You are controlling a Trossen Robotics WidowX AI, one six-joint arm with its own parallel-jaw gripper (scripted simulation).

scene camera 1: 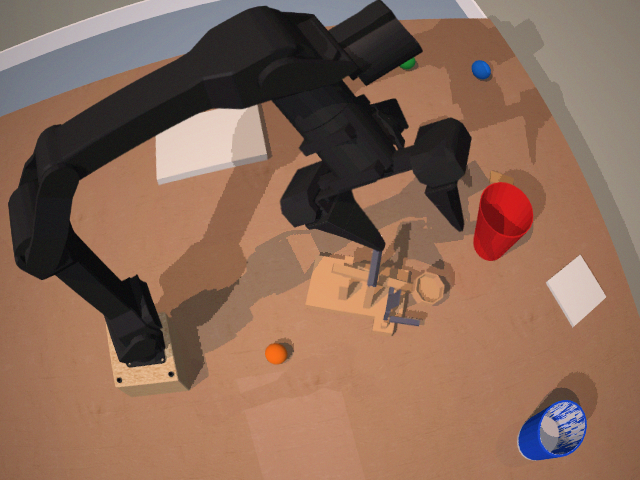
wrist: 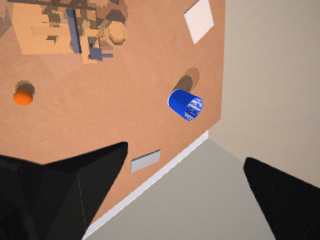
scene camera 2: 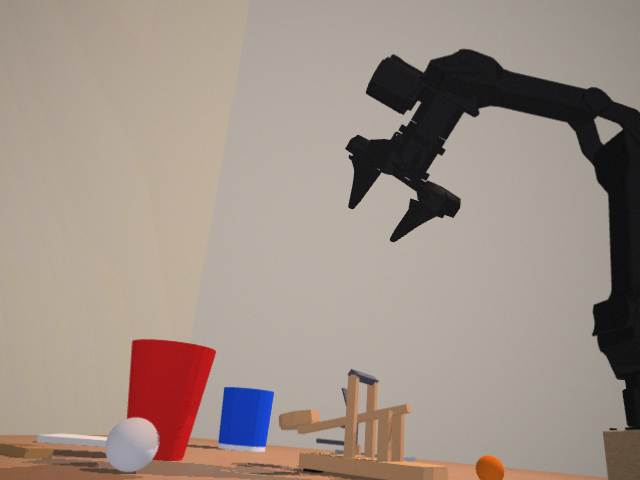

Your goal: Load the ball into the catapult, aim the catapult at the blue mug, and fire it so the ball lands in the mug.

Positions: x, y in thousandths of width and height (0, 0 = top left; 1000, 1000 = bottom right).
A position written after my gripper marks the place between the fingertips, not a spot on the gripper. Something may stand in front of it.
my gripper: scene camera 1 660, 497; wrist 580, 648; scene camera 2 579, 468
red cup: scene camera 1 790, 447; scene camera 2 262, 793; not seen in the wrist view (out of frame)
